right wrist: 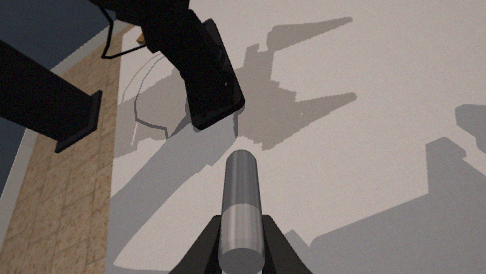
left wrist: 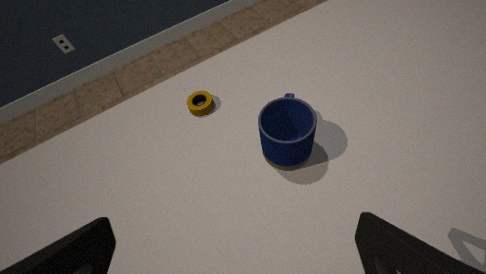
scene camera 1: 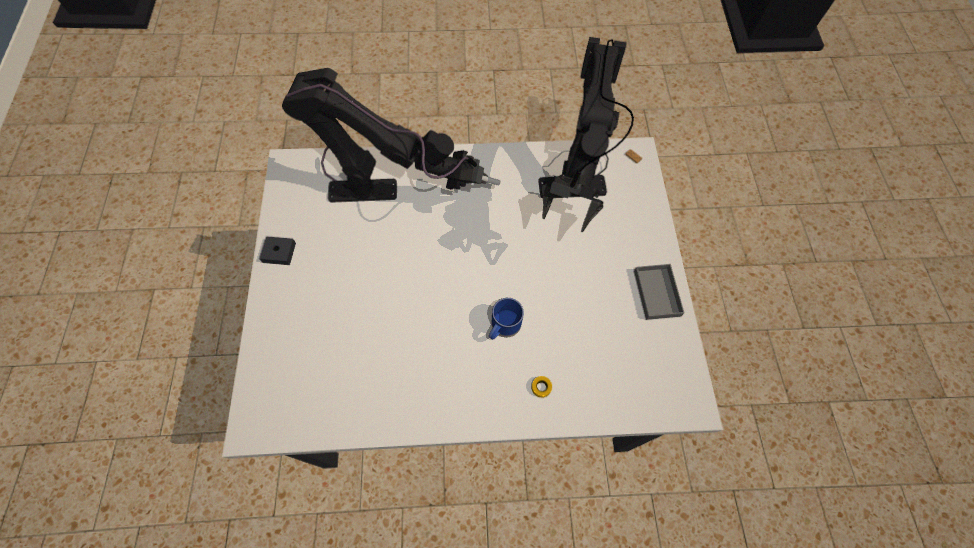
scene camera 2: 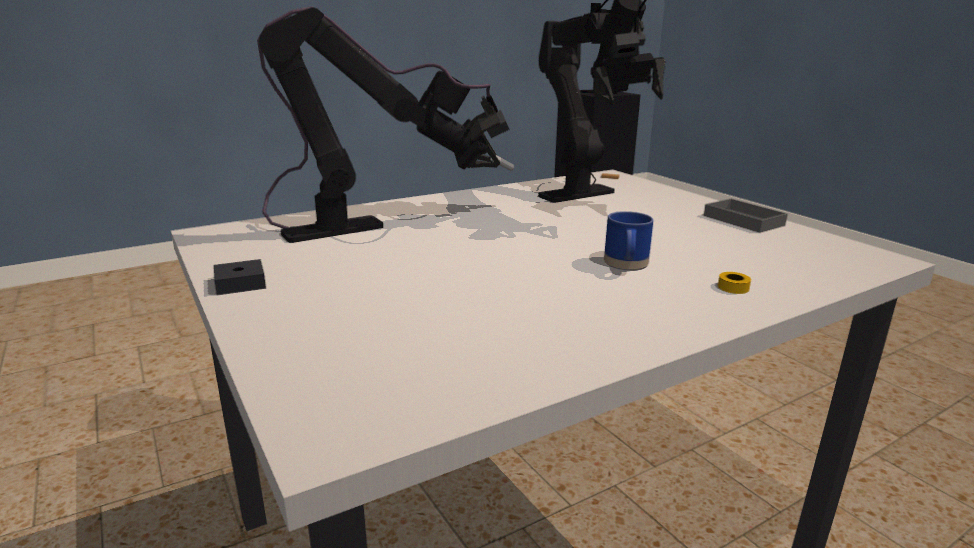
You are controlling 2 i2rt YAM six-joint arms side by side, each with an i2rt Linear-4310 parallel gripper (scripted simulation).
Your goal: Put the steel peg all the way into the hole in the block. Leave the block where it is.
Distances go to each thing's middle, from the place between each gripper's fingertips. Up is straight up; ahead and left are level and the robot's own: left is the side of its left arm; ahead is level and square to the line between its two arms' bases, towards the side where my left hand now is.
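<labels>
My right hand (scene camera 2: 497,162) is 100 mm above the dark block (scene camera 2: 235,277), 160 mm short of it and 580 mm to the left of it. The grey tray (scene camera 1: 660,288) is 110 mm below my right hand, 310 mm ahead of it and 470 mm to the left of it. As for my left hand (scene camera 2: 637,100), I see the grey tray 26 cm below it, 29 cm to the left of it and 7 cm ahead of it. The dark block is 25 cm below my left hand, 75 cm to the right of it and 8 cm behind it.
</labels>
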